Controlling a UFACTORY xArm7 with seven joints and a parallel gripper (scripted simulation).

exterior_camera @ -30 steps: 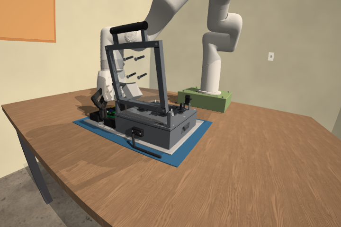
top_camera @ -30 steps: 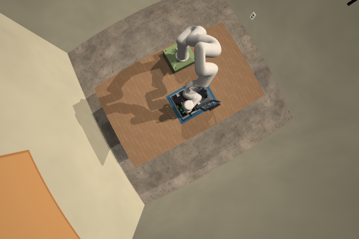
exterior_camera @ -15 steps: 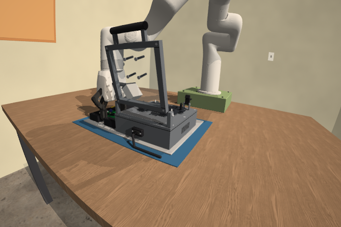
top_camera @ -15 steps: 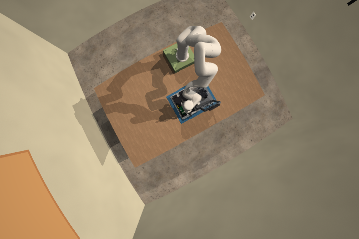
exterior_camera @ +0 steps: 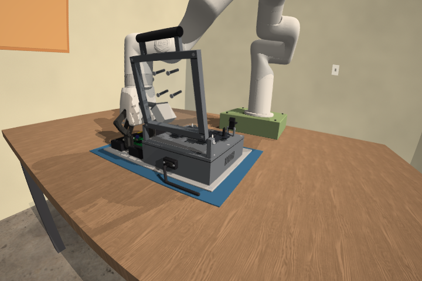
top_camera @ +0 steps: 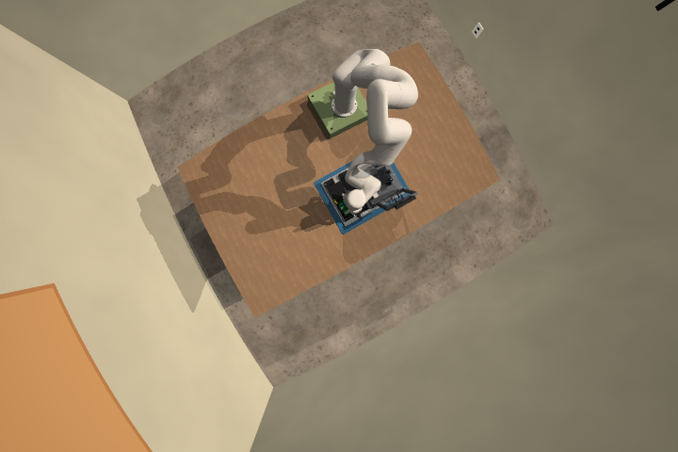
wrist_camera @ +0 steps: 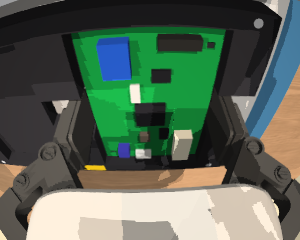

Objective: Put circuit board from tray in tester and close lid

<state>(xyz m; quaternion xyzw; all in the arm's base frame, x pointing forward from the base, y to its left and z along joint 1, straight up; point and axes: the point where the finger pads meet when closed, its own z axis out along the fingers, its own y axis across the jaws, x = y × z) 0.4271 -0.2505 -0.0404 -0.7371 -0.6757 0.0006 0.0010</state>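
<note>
My gripper is now right at the green circuit board. From my hand the other things lie so: latch hook (24 cm to the left, 8 cm behind, 6 cm above); then tester lid (16 cm to the left, 16 cm above, 10 cm ahead).
</note>
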